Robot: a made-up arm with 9 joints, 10 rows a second.
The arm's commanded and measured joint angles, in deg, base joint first. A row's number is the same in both.
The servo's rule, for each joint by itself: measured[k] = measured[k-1] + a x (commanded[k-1-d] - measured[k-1]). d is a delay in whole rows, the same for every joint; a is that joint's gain. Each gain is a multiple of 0.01, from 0.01 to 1. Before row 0 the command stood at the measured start. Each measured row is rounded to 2 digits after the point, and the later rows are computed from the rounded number. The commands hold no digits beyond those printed.
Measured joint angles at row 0: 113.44 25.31 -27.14 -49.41 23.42 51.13 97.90 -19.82 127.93
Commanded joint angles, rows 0 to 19: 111.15 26.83 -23.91 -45.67 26.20 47.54 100.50 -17.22 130.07; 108.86 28.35 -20.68 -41.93 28.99 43.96 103.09 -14.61 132.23; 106.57 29.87 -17.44 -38.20 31.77 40.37 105.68 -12.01 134.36; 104.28 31.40 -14.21 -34.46 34.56 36.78 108.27 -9.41 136.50; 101.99 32.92 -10.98 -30.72 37.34 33.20 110.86 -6.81 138.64; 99.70 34.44 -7.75 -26.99 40.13 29.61 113.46 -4.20 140.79; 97.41 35.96 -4.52 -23.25 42.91 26.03 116.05 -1.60 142.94; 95.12 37.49 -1.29 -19.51 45.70 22.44 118.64 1.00 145.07; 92.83 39.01 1.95 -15.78 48.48 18.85 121.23 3.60 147.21; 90.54 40.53 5.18 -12.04 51.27 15.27 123.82 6.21 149.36; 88.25 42.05 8.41 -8.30 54.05 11.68 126.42 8.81 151.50; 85.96 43.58 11.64 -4.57 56.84 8.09 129.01 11.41 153.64; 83.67 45.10 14.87 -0.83 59.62 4.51 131.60 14.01 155.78; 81.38 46.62 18.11 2.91 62.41 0.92 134.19 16.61 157.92; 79.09 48.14 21.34 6.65 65.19 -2.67 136.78 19.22 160.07; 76.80 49.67 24.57 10.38 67.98 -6.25 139.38 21.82 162.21; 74.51 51.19 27.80 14.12 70.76 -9.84 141.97 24.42 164.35; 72.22 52.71 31.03 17.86 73.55 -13.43 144.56 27.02 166.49; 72.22 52.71 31.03 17.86 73.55 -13.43 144.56 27.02 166.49; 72.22 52.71 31.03 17.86 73.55 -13.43 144.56 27.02 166.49
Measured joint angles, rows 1 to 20: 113.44 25.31 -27.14 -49.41 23.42 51.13 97.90 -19.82 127.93; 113.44 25.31 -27.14 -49.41 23.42 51.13 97.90 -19.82 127.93; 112.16 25.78 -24.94 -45.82 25.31 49.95 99.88 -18.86 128.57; 110.31 26.58 -22.04 -42.09 27.81 47.97 102.32 -17.29 129.67; 108.22 27.60 -18.91 -38.36 30.50 45.46 104.87 -15.34 131.08; 106.01 28.78 -15.71 -34.62 33.26 42.60 107.45 -13.15 132.71; 103.76 30.06 -12.49 -30.88 36.03 39.50 110.04 -10.80 134.49; 101.49 31.42 -9.27 -27.15 38.82 36.24 112.64 -8.36 136.38; 99.21 32.83 -6.04 -23.41 41.60 32.87 115.23 -5.86 138.35; 96.92 34.27 -2.81 -19.67 44.39 29.43 117.82 -3.32 140.37; 94.63 35.74 0.43 -15.94 47.17 25.94 120.41 -0.76 142.42; 92.34 37.22 3.66 -12.20 49.96 22.42 123.00 1.82 144.50; 90.05 38.72 6.89 -8.46 52.74 18.88 125.60 4.41 146.60; 87.76 40.23 10.12 -4.73 55.53 15.32 128.19 7.00 148.71; 85.47 41.74 13.35 -0.99 58.31 11.75 130.78 9.59 150.83; 83.18 43.25 16.59 2.75 61.10 8.18 133.37 12.19 152.96; 80.89 44.77 19.82 6.49 63.88 4.60 135.96 14.79 155.09; 78.60 46.29 23.05 10.22 66.67 1.02 138.56 17.39 157.23; 76.31 47.81 26.28 13.96 69.45 -2.56 141.15 19.99 159.37; 74.02 49.33 29.51 17.70 72.24 -6.15 143.74 22.59 161.51
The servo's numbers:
d 2
a 0.56 0.31 0.68 0.96 0.68 0.33 0.76 0.37 0.30

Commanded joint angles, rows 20 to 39: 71.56 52.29 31.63 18.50 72.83 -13.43 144.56 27.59 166.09; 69.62 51.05 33.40 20.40 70.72 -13.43 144.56 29.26 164.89; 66.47 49.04 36.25 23.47 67.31 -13.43 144.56 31.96 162.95; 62.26 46.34 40.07 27.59 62.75 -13.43 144.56 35.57 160.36; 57.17 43.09 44.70 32.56 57.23 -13.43 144.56 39.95 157.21; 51.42 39.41 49.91 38.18 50.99 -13.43 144.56 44.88 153.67; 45.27 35.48 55.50 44.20 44.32 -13.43 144.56 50.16 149.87; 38.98 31.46 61.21 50.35 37.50 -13.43 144.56 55.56 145.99; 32.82 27.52 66.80 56.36 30.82 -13.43 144.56 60.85 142.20; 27.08 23.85 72.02 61.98 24.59 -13.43 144.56 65.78 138.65; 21.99 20.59 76.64 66.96 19.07 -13.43 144.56 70.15 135.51; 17.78 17.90 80.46 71.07 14.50 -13.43 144.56 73.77 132.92; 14.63 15.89 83.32 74.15 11.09 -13.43 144.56 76.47 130.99; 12.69 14.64 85.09 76.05 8.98 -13.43 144.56 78.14 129.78; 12.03 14.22 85.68 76.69 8.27 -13.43 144.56 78.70 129.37; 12.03 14.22 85.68 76.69 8.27 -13.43 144.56 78.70 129.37; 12.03 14.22 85.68 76.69 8.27 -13.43 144.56 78.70 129.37; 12.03 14.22 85.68 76.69 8.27 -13.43 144.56 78.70 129.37; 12.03 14.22 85.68 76.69 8.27 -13.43 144.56 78.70 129.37; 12.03 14.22 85.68 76.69 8.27 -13.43 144.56 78.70 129.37
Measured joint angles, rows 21 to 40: 73.01 50.38 30.54 17.85 73.13 -8.55 144.36 24.23 163.00; 72.57 51.10 30.87 17.86 73.42 -10.16 144.51 25.26 164.05; 72.00 51.47 31.39 18.47 73.02 -11.24 144.55 26.12 164.66; 70.67 51.34 32.76 20.32 71.46 -11.96 144.56 27.28 164.73; 68.32 50.63 35.13 23.34 68.64 -12.45 144.56 29.01 164.20; 64.93 49.30 38.49 27.42 64.63 -12.77 144.56 31.44 163.05; 60.58 47.37 42.71 32.35 59.60 -12.99 144.56 34.59 161.30; 55.45 44.90 47.61 37.95 53.75 -13.14 144.56 38.40 159.01; 49.75 41.98 52.98 43.95 47.34 -13.24 144.56 42.75 156.27; 43.72 38.72 58.58 50.09 40.65 -13.30 144.56 47.49 153.19; 37.62 35.25 64.17 56.11 33.97 -13.34 144.56 52.43 149.89; 31.72 31.72 69.51 61.75 27.59 -13.37 144.56 57.37 146.52; 26.27 28.27 74.36 66.75 21.80 -13.39 144.56 62.10 143.22; 21.52 25.06 78.51 70.90 16.84 -13.40 144.56 66.42 140.13; 17.66 22.22 81.78 74.02 12.93 -13.41 144.56 70.14 137.39; 14.88 19.87 84.03 75.97 10.24 -13.42 144.56 73.10 135.11; 13.28 18.12 85.15 76.66 8.90 -13.42 144.56 75.17 133.39; 12.58 16.91 85.51 76.69 8.47 -13.42 144.56 76.48 132.18; 12.27 16.08 85.63 76.69 8.33 -13.42 144.56 77.30 131.34; 12.14 15.50 85.66 76.69 8.29 -13.42 144.56 77.82 130.75
